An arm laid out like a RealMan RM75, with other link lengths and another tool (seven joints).
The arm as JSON. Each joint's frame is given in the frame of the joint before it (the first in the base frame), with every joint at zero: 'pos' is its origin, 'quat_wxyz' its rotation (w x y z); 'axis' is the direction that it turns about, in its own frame. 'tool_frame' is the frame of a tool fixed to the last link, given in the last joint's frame.
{
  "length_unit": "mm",
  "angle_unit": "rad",
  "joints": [
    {
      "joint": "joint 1",
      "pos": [
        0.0,
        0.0,
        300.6
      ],
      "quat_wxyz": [
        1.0,
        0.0,
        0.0,
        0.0
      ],
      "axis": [
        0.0,
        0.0,
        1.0
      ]
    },
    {
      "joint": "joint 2",
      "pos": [
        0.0,
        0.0,
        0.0
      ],
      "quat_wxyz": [
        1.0,
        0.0,
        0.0,
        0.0
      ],
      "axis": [
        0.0,
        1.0,
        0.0
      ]
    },
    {
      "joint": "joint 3",
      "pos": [
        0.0,
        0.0,
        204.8
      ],
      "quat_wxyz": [
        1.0,
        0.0,
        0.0,
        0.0
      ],
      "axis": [
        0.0,
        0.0,
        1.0
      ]
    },
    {
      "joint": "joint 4",
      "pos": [
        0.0,
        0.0,
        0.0
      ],
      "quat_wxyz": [
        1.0,
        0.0,
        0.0,
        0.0
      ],
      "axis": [
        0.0,
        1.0,
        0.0
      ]
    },
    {
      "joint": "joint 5",
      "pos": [
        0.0,
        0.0,
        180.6
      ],
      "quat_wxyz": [
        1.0,
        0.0,
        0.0,
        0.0
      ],
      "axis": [
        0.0,
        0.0,
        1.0
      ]
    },
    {
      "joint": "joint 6",
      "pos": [
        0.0,
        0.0,
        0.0
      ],
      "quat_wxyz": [
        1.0,
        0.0,
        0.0,
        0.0
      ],
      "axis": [
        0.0,
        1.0,
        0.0
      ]
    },
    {
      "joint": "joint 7",
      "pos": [
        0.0,
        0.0,
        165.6
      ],
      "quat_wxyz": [
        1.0,
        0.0,
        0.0,
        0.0
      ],
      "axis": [
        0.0,
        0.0,
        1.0
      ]
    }
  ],
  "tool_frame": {
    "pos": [
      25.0,
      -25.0,
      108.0
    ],
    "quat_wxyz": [
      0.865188,
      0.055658,
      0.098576,
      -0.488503
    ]
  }
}
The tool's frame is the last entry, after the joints.
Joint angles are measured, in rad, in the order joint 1, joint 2, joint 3, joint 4, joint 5, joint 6, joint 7. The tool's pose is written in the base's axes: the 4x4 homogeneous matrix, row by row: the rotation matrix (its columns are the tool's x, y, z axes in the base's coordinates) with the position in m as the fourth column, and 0 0 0 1 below. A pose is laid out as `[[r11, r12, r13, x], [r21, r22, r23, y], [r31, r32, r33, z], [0, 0, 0, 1]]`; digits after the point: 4 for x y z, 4 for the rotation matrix.
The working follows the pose.
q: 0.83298 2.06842 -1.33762 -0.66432 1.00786 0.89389 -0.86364
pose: [[0.9067, 0.2982, 0.2982, 0.1921], [0.1420, -0.8817, 0.4500, 0.4195], [0.3971, -0.3657, -0.8418, -0.0876], [0, 0, 0, 1]]
Where each joint sits with the arm in this pose, in the base's axes (m; each line is computed from the numbers above, not from the rounded line before):
joint 1: 0.0000 0.0000 0.3006
joint 2: 0.0000 0.0000 0.3006
joint 3: 0.1211 0.1332 0.2028
joint 4: 0.1211 0.1332 0.2028
joint 5: 0.1332 0.3076 0.1576
joint 6: 0.1332 0.3076 0.1576
joint 7: 0.1475 0.3749 0.0070
the tool: 0.1921 0.4195 -0.0876

